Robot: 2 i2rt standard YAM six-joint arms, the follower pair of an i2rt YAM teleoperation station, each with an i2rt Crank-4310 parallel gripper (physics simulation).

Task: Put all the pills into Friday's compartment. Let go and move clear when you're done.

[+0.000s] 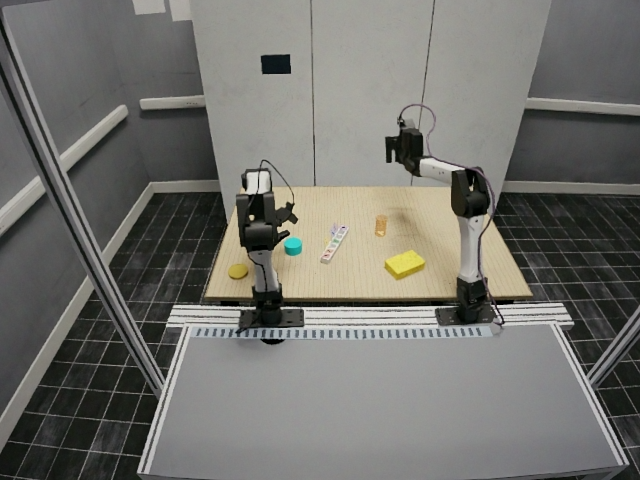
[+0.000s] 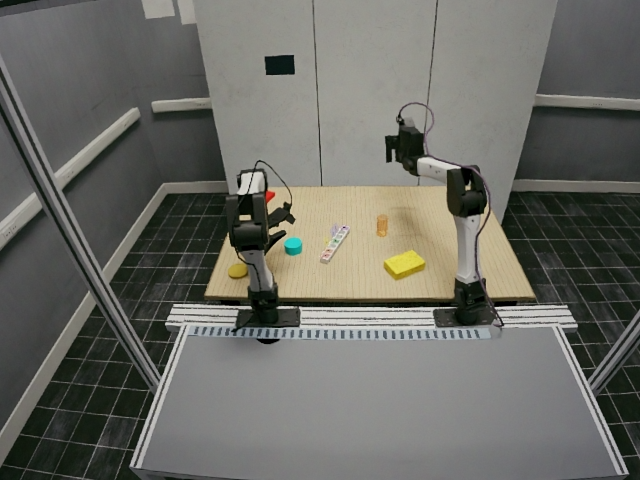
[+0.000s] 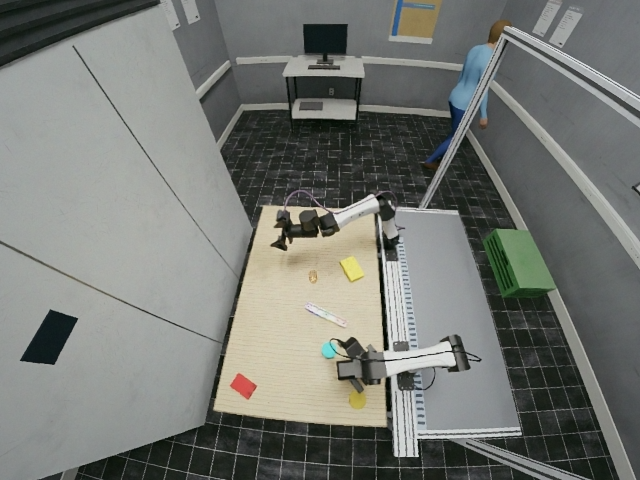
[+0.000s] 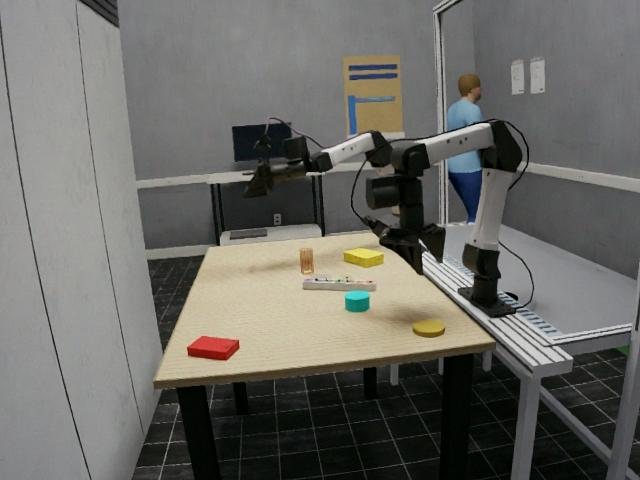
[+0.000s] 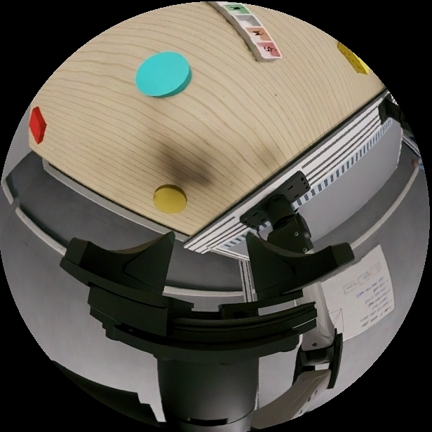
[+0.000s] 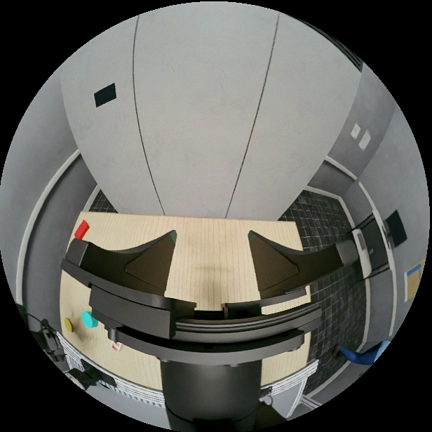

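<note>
The white pill organizer lies mid-table with coloured, lettered lids. A lilac lid and a yellow lid appear to stand open along one side. Friday's letter is too small to read. An orange see-through bottle stands upright near it, with a pale patch low inside; single pills cannot be made out. My left gripper is open and empty above the table's left part. My right gripper is open and empty, high above the far right part.
A cyan cylinder stands between the left gripper and the organizer. A yellow sponge lies near the front right. A mustard disc lies at the front left. A red block lies at the far left corner.
</note>
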